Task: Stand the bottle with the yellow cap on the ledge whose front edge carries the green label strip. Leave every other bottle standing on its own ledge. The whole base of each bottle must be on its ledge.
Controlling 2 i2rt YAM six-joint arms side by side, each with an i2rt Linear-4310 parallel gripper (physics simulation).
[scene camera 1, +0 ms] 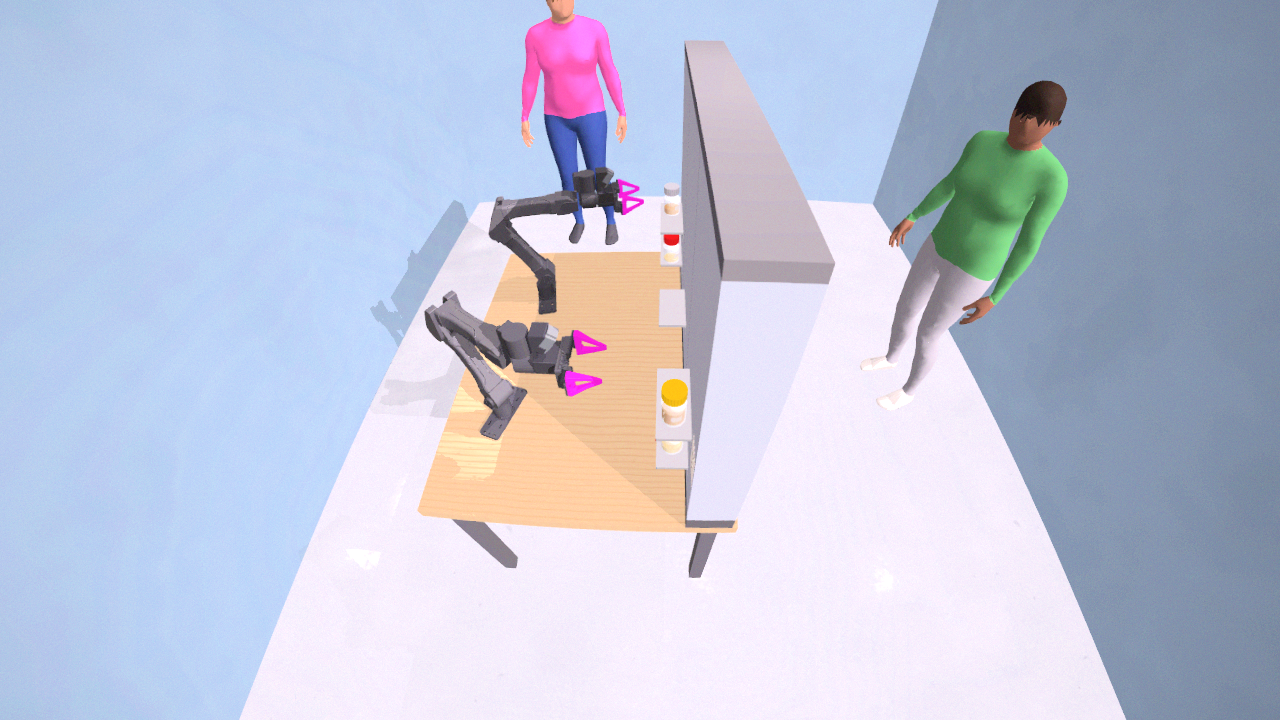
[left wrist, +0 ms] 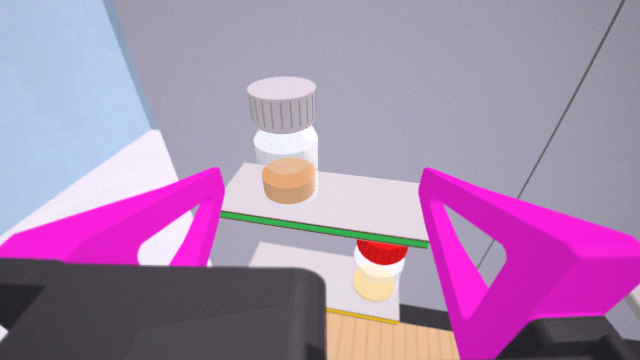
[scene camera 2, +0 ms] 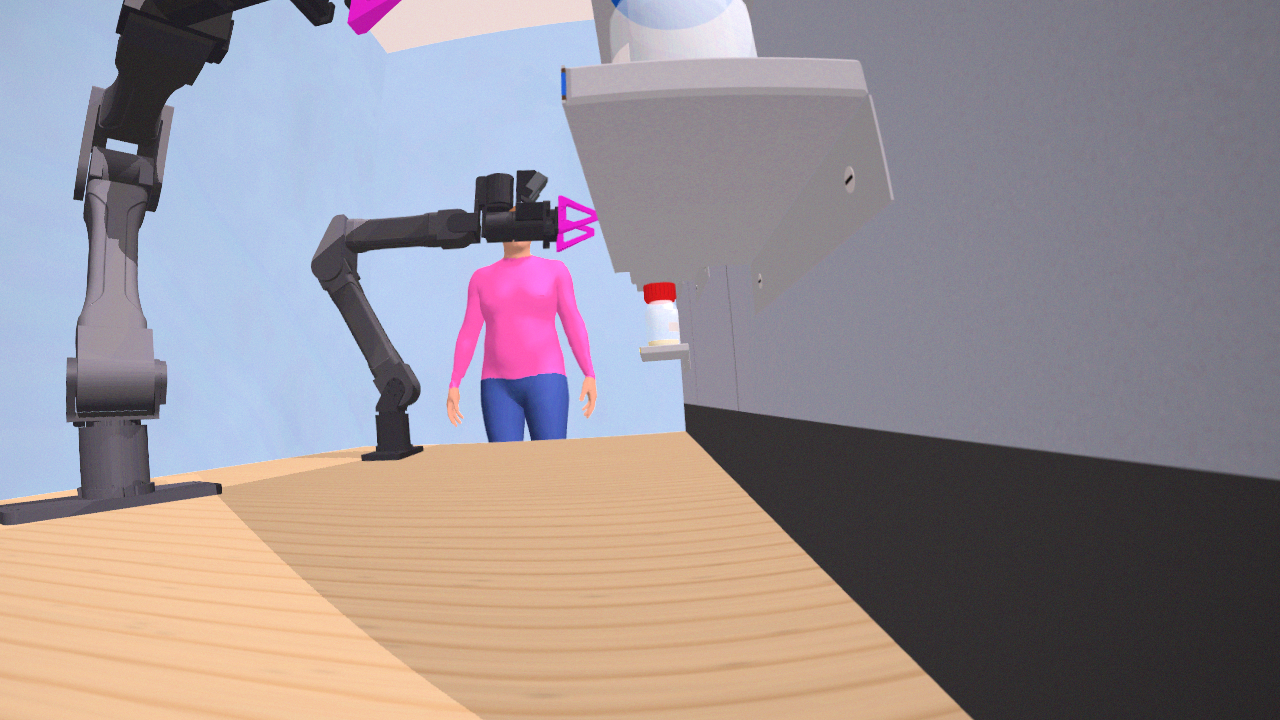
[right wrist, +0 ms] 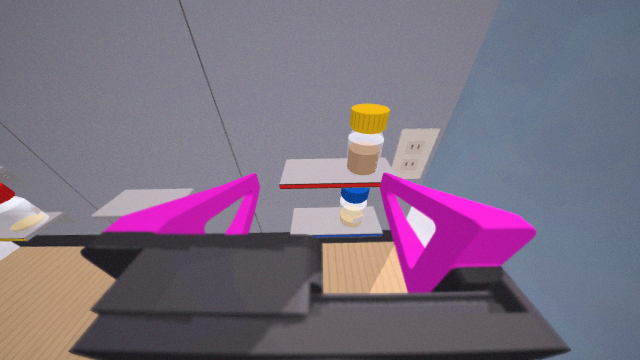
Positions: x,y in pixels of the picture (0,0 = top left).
Labels:
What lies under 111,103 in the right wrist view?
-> A grey panel.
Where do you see a red-strip ledge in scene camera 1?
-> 683,433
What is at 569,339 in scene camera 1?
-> The right gripper.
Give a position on a yellow-capped bottle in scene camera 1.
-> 674,392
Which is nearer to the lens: the grey-capped bottle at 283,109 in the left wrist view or the red-capped bottle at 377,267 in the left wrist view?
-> The grey-capped bottle.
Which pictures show the left gripper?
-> Scene camera 1, the left wrist view and scene camera 2 only.

